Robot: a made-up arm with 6 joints.
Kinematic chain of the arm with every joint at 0, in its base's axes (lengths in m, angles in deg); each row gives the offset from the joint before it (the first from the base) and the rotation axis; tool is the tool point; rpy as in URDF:
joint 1: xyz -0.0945 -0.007 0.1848 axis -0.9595 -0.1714 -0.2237
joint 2: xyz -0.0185 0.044 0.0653 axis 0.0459 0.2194 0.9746
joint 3: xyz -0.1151 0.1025 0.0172 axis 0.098 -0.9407 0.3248
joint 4: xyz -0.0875 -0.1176 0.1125 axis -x
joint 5: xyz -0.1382 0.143 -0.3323 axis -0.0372 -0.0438 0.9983
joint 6: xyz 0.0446 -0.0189 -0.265 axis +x
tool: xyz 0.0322 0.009 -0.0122 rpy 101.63 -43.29 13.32
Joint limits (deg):
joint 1: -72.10..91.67
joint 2: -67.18..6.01
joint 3: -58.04..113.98
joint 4: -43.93..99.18
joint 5: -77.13..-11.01
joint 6: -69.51..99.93
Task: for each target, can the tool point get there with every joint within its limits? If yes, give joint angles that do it. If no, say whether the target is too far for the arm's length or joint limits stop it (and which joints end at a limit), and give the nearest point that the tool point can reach.
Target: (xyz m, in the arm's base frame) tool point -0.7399 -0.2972 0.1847
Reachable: yes | joints -30.15 -16.24 -44.15 58.29 -69.44 36.04
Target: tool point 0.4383 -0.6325 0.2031
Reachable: no: joint limits stop it (at a limit: joint 2, joint 3, joint 5) | nearest point 0.2583 -0.4706 0.1897 | short by 0.242 m
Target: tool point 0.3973 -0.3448 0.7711
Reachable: no: joint limits stop it (at a limit: joint 2, joint 3, joint 5) | nearest point 0.2103 -0.2527 0.5884 | short by 0.277 m
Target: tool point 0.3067 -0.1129 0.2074
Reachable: yes | joints 55.47 -6.63 88.25 22.01 -41.29 55.35
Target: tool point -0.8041 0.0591 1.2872
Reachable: no: too far | nearest point -0.5265 0.0289 0.8274 | short by 0.538 m
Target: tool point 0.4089 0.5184 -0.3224
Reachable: no: joint limits stop it (at a limit: joint 3, joint 4, joint 5, joint 6) | nearest point 0.2928 0.4041 -0.2153 | short by 0.195 m
